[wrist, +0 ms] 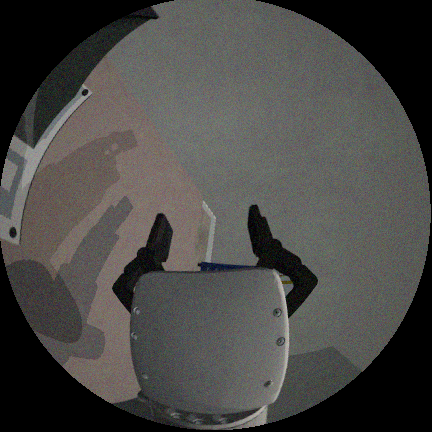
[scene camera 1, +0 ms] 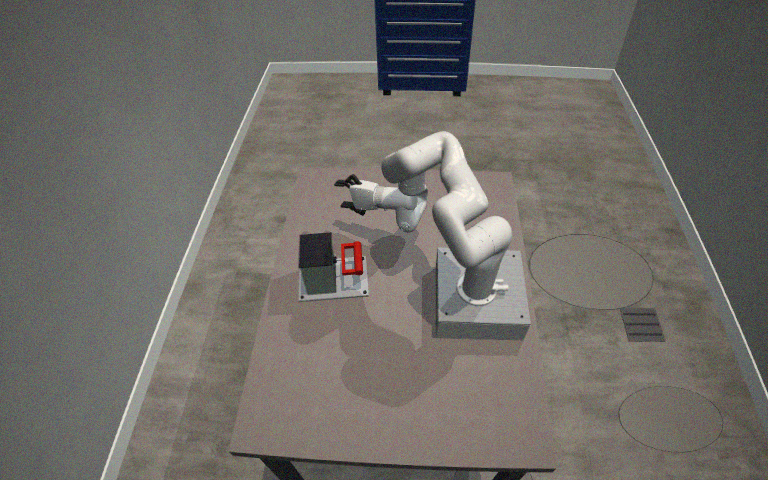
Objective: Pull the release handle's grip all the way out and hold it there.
my gripper: wrist; scene camera 1
same spot on my gripper: (scene camera 1: 340, 183) = (wrist: 265, 228)
